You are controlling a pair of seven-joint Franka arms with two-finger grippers.
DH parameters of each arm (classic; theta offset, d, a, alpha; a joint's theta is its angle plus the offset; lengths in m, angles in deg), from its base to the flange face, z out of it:
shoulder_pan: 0 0.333 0 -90
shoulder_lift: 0 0 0 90
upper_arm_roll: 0 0.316 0.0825 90
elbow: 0 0 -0.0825 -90
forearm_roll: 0 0.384 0 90
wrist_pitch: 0 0 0.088 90
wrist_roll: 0 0.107 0 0
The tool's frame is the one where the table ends.
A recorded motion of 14 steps. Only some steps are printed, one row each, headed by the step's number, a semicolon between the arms.
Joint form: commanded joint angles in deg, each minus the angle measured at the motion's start. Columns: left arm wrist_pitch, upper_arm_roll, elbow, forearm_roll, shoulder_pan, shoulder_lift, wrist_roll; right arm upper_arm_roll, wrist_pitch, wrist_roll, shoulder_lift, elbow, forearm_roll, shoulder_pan.
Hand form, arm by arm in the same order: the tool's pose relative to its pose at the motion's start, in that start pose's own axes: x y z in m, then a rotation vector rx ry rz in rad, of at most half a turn. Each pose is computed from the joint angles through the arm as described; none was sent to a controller.
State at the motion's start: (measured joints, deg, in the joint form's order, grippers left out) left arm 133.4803 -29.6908 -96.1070 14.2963 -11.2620 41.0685 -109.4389; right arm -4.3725 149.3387 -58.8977 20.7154 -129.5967 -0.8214 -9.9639
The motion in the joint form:
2: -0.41 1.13 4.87 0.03 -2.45 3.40 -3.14; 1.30 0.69 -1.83 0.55 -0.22 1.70 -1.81
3: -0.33 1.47 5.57 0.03 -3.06 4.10 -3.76; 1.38 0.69 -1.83 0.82 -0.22 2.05 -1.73
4: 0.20 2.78 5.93 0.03 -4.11 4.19 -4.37; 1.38 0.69 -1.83 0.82 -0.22 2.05 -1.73
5: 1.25 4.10 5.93 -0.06 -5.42 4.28 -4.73; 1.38 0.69 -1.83 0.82 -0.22 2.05 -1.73
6: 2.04 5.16 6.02 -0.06 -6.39 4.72 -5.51; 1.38 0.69 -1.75 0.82 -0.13 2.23 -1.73
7: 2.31 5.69 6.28 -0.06 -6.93 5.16 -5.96; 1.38 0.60 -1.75 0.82 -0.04 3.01 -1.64
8: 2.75 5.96 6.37 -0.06 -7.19 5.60 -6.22; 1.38 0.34 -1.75 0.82 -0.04 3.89 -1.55
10: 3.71 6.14 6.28 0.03 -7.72 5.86 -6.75; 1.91 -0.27 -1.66 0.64 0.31 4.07 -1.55
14: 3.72 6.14 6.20 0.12 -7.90 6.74 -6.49; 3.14 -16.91 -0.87 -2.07 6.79 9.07 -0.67
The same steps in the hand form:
2: -0.0103 0.0162 0.0090 -0.0110 -0.0110 -0.0514; -0.0051 0.0012 0.0059 0.0132 0.0185 0.0037
3: -0.0128 0.0178 0.0134 -0.0105 -0.0117 -0.0601; -0.0042 -0.0001 0.0084 0.0189 0.0190 0.0062
4: -0.0118 0.0199 0.0153 -0.0210 -0.0006 -0.0704; -0.0042 -0.0001 0.0084 0.0189 0.0190 0.0062
5: -0.0144 0.0202 0.0193 -0.0332 0.0075 -0.0715; -0.0042 -0.0001 0.0084 0.0189 0.0190 0.0062
6: -0.0149 0.0203 0.0259 -0.0381 0.0141 -0.0825; -0.0039 0.0005 0.0079 0.0184 0.0211 0.0103
7: -0.0153 0.0207 0.0305 -0.0384 0.0172 -0.0892; -0.0033 0.0006 0.0074 0.0218 0.0270 0.0205
8: -0.0152 0.0207 0.0351 -0.0391 0.0167 -0.0937; -0.0030 -0.0001 0.0078 0.0296 0.0314 0.0322
10: -0.0199 0.0200 0.0384 -0.0478 0.0132 -0.0949; 0.0022 -0.0012 0.0048 0.0337 0.0353 0.0276
14: -0.0207 0.0169 0.0495 -0.0314 0.0138 -0.0881; 0.0299 -0.0001 -0.0402 0.1862 0.0337 0.0602

